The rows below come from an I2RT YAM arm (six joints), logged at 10 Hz.
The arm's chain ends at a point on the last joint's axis. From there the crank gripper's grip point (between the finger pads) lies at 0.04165 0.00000 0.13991 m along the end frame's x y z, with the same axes.
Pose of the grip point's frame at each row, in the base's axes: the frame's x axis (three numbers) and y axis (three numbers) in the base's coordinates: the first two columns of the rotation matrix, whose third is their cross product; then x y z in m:
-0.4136 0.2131 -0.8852 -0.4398 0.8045 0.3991 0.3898 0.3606 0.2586
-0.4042 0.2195 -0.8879 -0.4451 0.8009 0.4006 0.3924 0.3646 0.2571
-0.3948 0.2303 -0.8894 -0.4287 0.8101 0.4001 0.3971 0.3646 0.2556
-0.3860 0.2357 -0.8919 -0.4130 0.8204 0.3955 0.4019 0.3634 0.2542
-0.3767 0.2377 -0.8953 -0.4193 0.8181 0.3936 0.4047 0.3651 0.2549
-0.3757 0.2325 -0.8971 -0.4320 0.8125 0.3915 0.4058 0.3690 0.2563
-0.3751 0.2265 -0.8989 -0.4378 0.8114 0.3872 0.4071 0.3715 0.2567
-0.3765 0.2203 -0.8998 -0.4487 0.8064 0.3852 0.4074 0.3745 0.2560
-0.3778 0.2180 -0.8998 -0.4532 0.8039 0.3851 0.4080 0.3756 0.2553
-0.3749 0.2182 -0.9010 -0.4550 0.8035 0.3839 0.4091 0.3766 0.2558
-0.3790 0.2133 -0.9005 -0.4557 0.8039 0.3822 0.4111 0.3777 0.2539
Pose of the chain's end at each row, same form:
-0.4136 0.2131 -0.8852 -0.4398 0.8045 0.3991 0.2955 0.2742 0.3289
-0.4042 0.2195 -0.8879 -0.4451 0.8009 0.4006 0.2974 0.2775 0.3257
-0.3948 0.2303 -0.8894 -0.4287 0.8101 0.4001 0.2998 0.2796 0.3236
-0.3860 0.2357 -0.8919 -0.4130 0.8204 0.3955 0.3026 0.2807 0.3220
-0.3767 0.2377 -0.8953 -0.4193 0.8181 0.3936 0.3048 0.2819 0.3214
-0.3757 0.2325 -0.8971 -0.4320 0.8125 0.3915 0.3067 0.2845 0.3223
-0.3751 0.2265 -0.8989 -0.4378 0.8114 0.3872 0.3084 0.2867 0.3228
-0.3765 0.2203 -0.8998 -0.4487 0.8064 0.3852 0.3097 0.2885 0.3221
-0.3778 0.2180 -0.8998 -0.4532 0.8039 0.3851 0.3108 0.2891 0.3214
-0.3749 0.2182 -0.9010 -0.4550 0.8035 0.3839 0.3117 0.2900 0.3216
-0.3790 0.2133 -0.9005 -0.4557 0.8039 0.3822 0.3142 0.2911 0.3204

